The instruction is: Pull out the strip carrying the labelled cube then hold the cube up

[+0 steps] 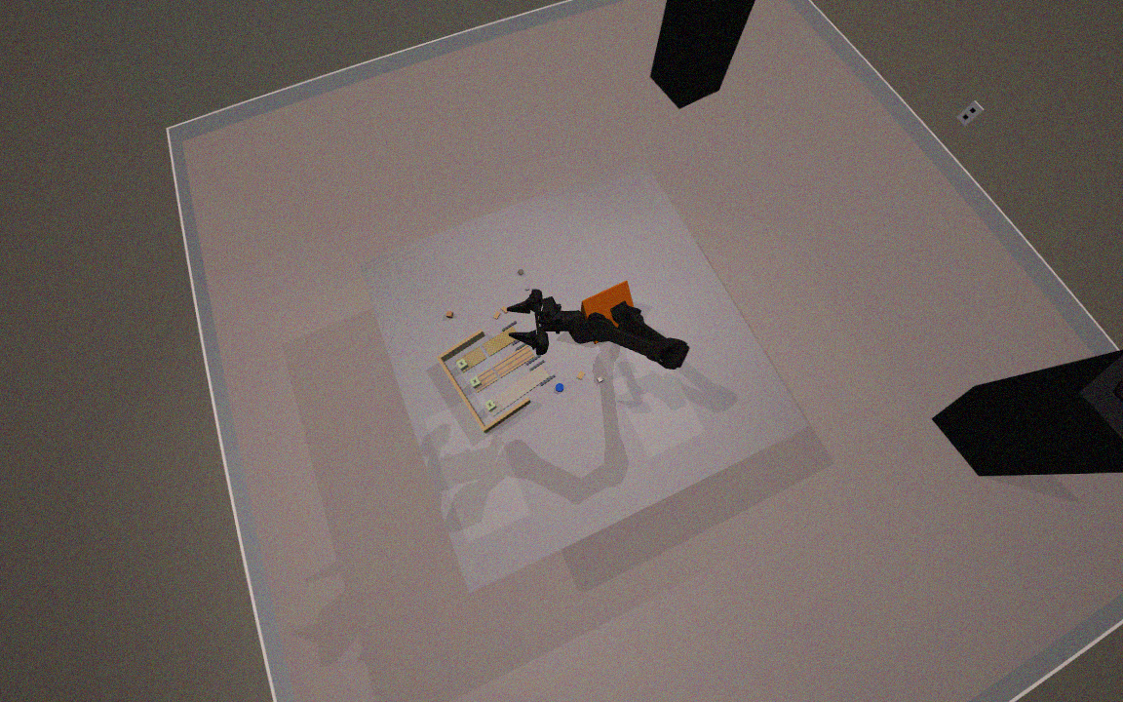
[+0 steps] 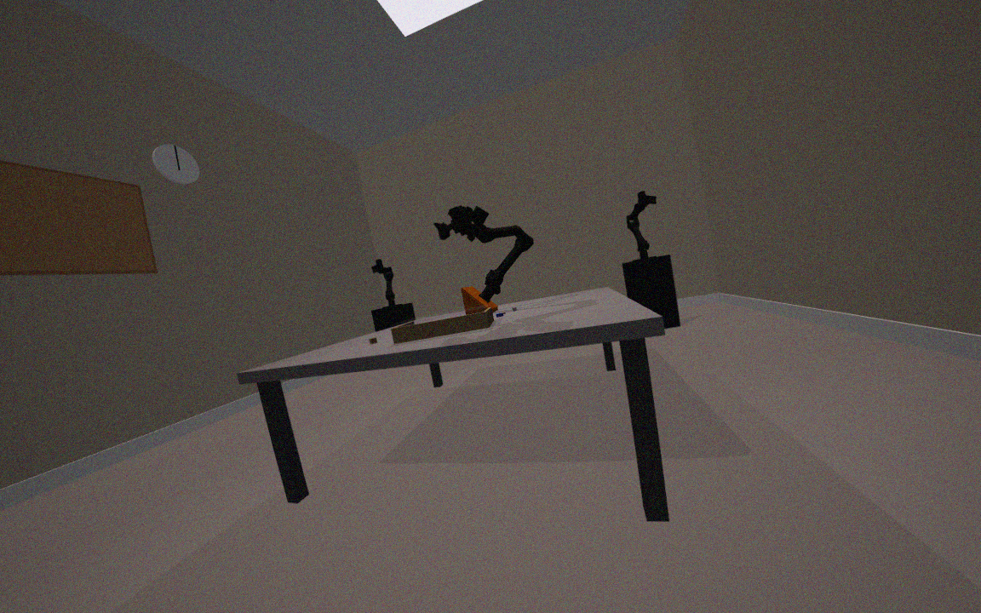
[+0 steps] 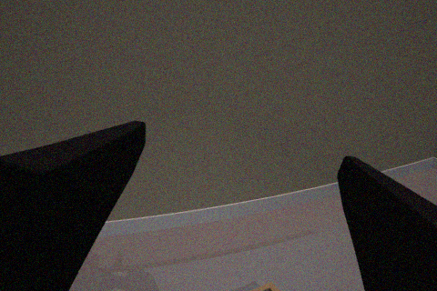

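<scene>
Right now the blue disc is 80 mm behind my gripper tip, 150 mm to the left of it and 420 mm below it.
</scene>
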